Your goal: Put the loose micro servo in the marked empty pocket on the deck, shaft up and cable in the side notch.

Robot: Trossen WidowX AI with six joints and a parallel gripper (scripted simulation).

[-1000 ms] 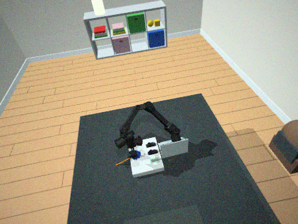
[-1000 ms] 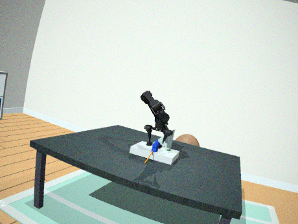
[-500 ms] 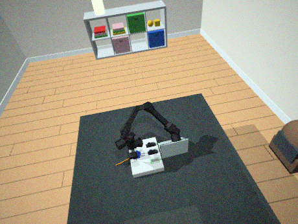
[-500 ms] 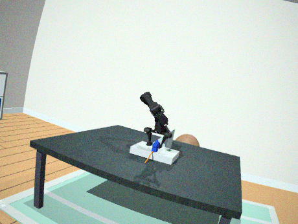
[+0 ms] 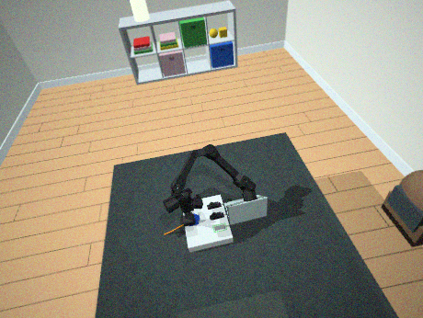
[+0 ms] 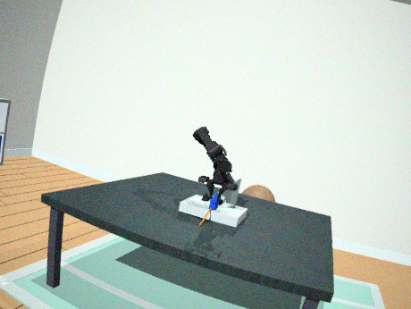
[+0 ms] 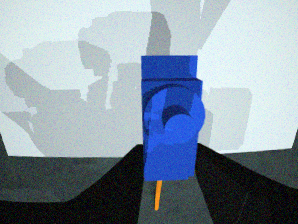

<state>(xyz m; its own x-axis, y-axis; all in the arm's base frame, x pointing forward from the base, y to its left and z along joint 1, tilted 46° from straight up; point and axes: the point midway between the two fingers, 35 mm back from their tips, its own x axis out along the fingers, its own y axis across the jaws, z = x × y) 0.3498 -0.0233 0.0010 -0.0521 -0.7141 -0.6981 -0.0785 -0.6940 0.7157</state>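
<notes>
My gripper tip is 4 cm past the white deck and 7 cm above it.
</notes>
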